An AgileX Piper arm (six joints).
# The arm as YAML. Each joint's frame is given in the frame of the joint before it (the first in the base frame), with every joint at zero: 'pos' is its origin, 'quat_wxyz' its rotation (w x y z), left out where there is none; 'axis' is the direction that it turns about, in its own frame. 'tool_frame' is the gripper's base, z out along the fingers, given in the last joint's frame.
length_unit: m
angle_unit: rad
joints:
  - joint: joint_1
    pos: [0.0, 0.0, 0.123]
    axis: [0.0, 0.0, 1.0]
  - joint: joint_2
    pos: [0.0, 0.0, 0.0]
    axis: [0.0, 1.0, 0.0]
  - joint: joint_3
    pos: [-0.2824, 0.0, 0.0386]
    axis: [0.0, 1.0, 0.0]
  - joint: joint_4
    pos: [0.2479, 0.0, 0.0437]
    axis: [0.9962, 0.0, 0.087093]
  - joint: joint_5
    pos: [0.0, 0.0, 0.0]
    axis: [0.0, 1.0, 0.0]
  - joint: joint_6
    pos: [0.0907, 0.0, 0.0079]
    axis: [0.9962, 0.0, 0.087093]
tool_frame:
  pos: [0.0, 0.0, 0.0]
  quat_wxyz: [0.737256, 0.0, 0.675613, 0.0]
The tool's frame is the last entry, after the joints.
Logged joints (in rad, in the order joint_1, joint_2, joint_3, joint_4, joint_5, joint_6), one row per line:
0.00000, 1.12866, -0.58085, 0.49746, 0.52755, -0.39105
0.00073, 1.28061, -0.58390, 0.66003, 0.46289, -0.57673
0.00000, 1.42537, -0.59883, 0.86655, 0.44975, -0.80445
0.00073, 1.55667, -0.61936, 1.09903, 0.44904, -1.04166
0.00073, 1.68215, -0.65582, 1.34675, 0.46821, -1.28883
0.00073, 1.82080, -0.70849, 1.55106, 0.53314, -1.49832
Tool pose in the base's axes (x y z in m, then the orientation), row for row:
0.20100, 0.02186, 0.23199, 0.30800, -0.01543, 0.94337, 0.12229
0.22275, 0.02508, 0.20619, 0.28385, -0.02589, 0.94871, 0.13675
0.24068, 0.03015, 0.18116, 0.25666, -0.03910, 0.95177, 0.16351
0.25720, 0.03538, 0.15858, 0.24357, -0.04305, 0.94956, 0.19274
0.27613, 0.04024, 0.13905, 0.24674, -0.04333, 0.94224, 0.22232
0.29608, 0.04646, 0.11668, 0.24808, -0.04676, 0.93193, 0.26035
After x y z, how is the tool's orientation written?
As a quaternion, w x y z.
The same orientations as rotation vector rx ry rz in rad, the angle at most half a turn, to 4 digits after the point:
-0.0408, 2.4942, 0.3233
-0.0693, 2.5388, 0.3660
-0.1061, 2.5825, 0.4437
-0.1176, 2.5940, 0.5265
-0.1182, 2.5698, 0.6063
-0.1274, 2.5399, 0.7096

